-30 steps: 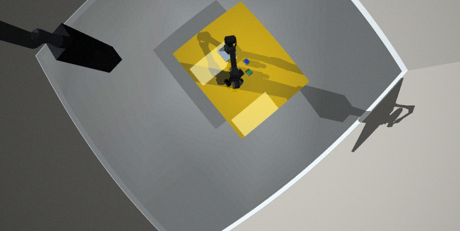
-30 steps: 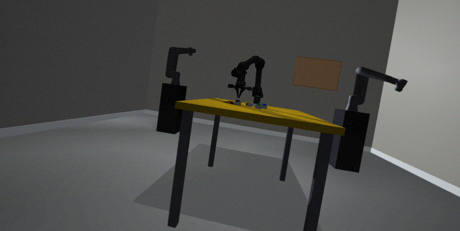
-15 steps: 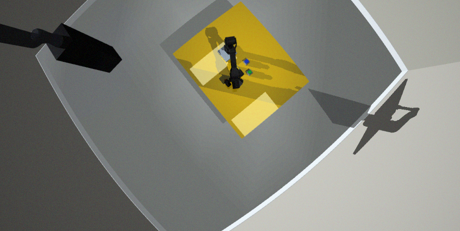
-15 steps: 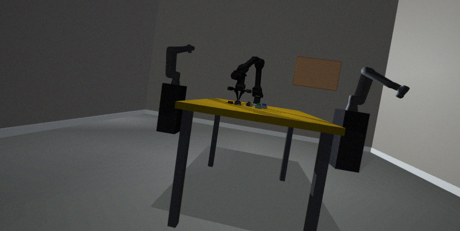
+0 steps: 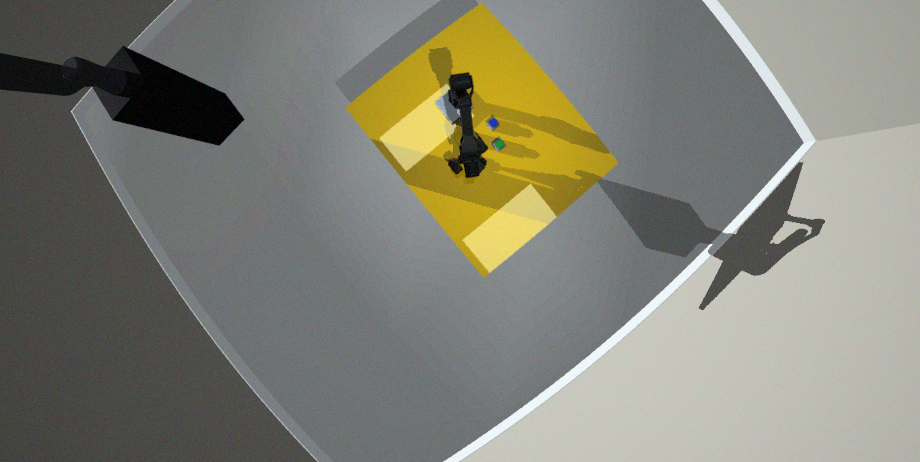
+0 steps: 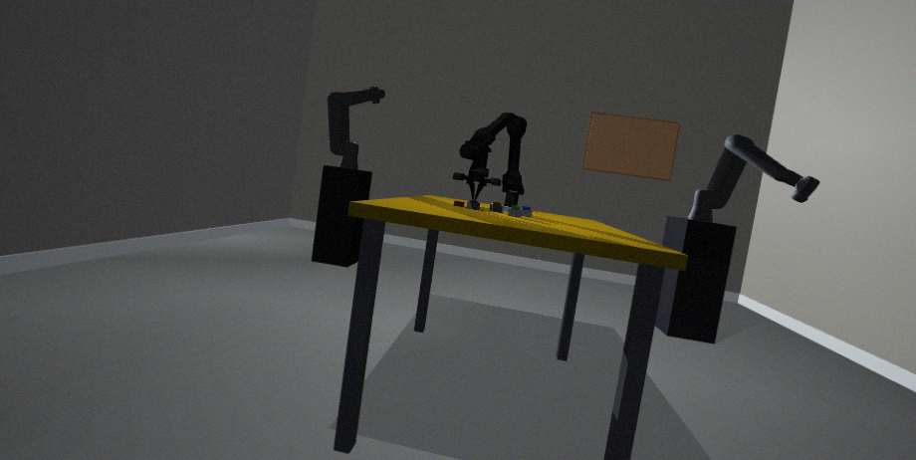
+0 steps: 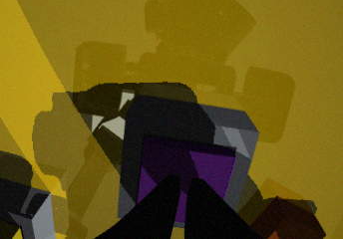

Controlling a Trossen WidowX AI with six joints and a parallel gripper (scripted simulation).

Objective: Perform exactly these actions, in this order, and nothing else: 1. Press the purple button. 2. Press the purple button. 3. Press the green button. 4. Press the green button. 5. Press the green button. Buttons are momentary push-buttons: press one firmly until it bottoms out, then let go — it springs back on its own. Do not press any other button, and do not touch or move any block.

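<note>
My gripper tip is 1 cm above the purple button. Also, from my gripper tip: blue button: 5 cm behind, 21 cm to the left; orange block: 4 cm behind, 6 cm to the right, 2 cm below; green button: 5 cm ahead, 16 cm to the left.
</note>
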